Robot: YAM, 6 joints.
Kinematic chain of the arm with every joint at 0, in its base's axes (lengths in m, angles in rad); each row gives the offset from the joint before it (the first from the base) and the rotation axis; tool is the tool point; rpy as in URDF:
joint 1: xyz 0 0 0.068 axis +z
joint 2: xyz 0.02 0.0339 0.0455 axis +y
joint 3: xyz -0.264 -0.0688 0 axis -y
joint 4: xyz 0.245 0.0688 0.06 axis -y
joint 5: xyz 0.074 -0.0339 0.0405 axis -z
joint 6: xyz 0.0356 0 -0.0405 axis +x
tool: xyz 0 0 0 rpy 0 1.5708 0
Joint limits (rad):
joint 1: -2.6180..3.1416
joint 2: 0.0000..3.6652
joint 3: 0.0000..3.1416
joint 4: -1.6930..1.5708
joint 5: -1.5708..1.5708
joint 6: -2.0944..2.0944
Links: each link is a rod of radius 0.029 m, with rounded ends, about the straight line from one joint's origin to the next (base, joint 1, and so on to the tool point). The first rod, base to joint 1, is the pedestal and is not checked.
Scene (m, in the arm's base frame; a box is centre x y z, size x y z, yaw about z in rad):
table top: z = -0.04
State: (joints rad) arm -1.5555 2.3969 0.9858 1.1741 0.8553 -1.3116
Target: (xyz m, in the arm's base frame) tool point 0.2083 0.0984 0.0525
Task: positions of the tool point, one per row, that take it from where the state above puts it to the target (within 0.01 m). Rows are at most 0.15 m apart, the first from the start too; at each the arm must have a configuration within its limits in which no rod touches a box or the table.
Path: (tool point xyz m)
1: 0.0806 -0.3795 0.0392
2: 0.1659 -0.3277 0.0411
3: 0.2302 -0.2583 0.0431
4: 0.2702 -0.1787 0.0451
5: 0.2855 -0.0967 0.0470
6: 0.2775 -0.0193 0.0489
7: 0.2501 0.0472 0.0507
8: 0.2083 0.0984 0.0525

